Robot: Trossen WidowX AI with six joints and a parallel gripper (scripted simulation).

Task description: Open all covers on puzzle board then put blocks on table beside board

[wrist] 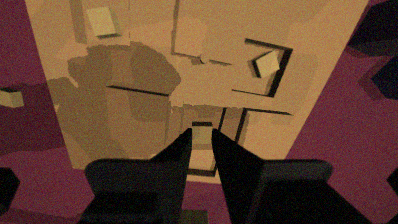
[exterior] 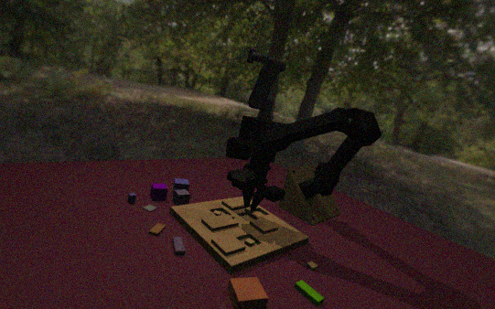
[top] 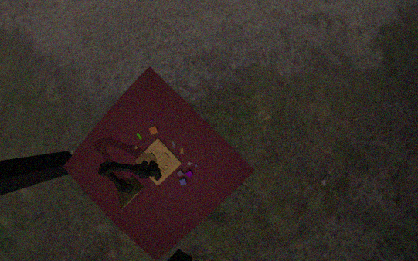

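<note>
Now: gripper tip 280 mm to the right of the green bar, 120 mm short of it and 40 mm above it. Round my gripper tip: flat orange tile: 260 mm ahead, 90 mm to the right, 40 mm below; dark block: 200 mm to the right, 110 mm ahead, 20 mm below; grey bar: 250 mm ahead, 40 mm below.
</note>
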